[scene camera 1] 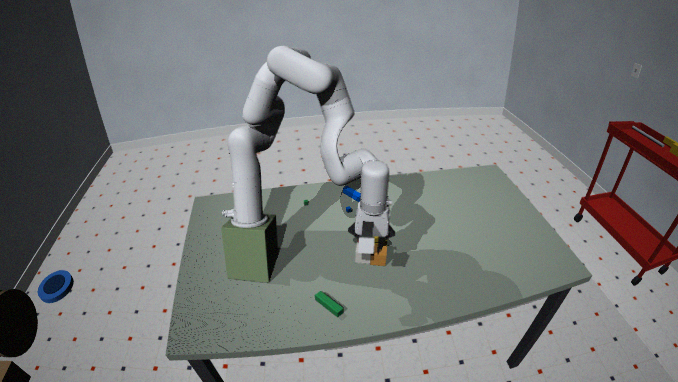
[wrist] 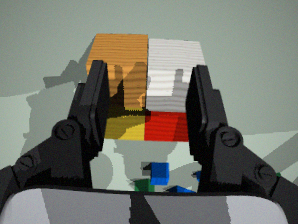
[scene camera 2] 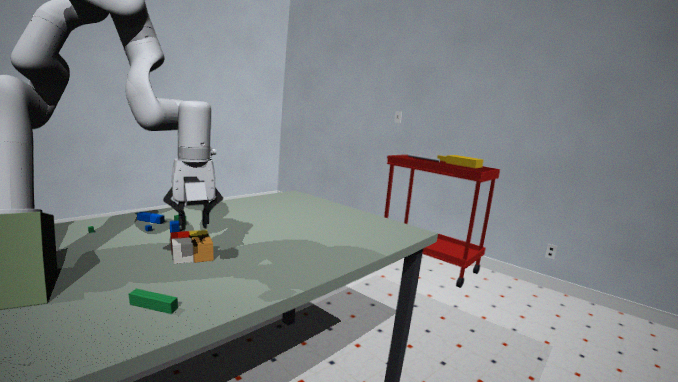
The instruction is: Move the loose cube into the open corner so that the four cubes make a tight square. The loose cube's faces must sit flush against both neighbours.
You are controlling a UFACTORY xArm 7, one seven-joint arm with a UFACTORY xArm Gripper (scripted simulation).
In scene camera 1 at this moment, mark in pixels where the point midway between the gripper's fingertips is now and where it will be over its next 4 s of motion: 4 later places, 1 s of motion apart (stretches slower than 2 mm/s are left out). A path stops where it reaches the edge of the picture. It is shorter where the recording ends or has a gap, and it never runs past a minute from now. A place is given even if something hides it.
The gripper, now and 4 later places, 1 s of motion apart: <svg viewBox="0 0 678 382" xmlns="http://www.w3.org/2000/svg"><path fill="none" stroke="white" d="M370 249L369 257L368 270L369 270L369 267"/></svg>
